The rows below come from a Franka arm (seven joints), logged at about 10 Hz.
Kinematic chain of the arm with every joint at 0, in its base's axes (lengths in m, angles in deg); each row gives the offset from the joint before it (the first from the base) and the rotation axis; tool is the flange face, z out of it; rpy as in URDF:
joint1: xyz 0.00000 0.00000 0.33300 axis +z
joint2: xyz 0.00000 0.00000 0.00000 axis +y
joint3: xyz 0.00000 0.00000 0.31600 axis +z
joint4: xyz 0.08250 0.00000 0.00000 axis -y
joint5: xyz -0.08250 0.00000 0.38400 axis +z
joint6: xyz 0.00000 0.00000 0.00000 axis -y
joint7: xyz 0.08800 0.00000 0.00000 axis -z
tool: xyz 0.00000 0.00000 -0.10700 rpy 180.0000 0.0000 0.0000
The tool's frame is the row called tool.
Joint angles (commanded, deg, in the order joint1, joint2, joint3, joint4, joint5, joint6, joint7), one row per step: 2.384, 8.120, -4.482, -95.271, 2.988, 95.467, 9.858; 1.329, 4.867, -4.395, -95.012, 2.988, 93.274, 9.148; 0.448, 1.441, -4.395, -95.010, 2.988, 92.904, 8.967; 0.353, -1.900, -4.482, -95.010, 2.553, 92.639, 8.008; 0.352, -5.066, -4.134, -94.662, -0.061, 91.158, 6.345; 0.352, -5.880, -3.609, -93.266, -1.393, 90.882, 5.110; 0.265, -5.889, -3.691, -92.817, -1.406, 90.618, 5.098; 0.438, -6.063, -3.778, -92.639, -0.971, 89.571, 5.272; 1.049, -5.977, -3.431, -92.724, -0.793, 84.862, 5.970; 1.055, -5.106, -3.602, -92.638, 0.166, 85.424, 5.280
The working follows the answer.
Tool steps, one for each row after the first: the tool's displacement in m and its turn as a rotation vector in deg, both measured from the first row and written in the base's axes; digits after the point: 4 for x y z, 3 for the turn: -0.0151, -0.0099, 0.0324, 0.312, -1.357, -0.170; -0.0297, -0.0188, 0.0659, 0.402, -4.427, -0.846; -0.0453, -0.0214, 0.0977, 0.098, -7.521, 0.003; -0.0639, -0.0226, 0.1279, -2.309, -9.416, 2.278; -0.0684, -0.0201, 0.1465, -3.699, -11.260, 4.073; -0.0690, -0.0217, 0.1498, -3.738, -11.447, 3.904; -0.0717, -0.0201, 0.1511, -3.218, -10.796, 3.796; -0.0795, -0.0105, 0.1424, -2.644, -5.961, 4.114; -0.0736, -0.0102, 0.1361, -1.655, -5.827, 4.640
Tool pose at each row, in the base's axes (x y z in m, rotation vector in deg; rounded; the steps above come from the unrounded poses): 0.5912, -0.0141, 0.5077, -176.740, 19.270, 12.486; 0.5761, -0.0240, 0.5401, -176.387, 19.414, 10.415; 0.5615, -0.0329, 0.5736, -176.032, 20.305, 5.669; 0.5459, -0.0355, 0.6054, -176.303, 18.938, 0.879; 0.5274, -0.0368, 0.6356, -178.946, 15.837, -2.417; 0.5229, -0.0342, 0.6542, 178.472, -13.075, 5.468; 0.5222, -0.0358, 0.6575, 178.437, -13.333, 5.768; 0.5195, -0.0342, 0.6589, 178.909, -13.505, 4.684; 0.5118, -0.0247, 0.6501, 179.002, -13.122, -2.947; 0.5176, -0.0243, 0.6438, -179.119, 12.206, 3.336

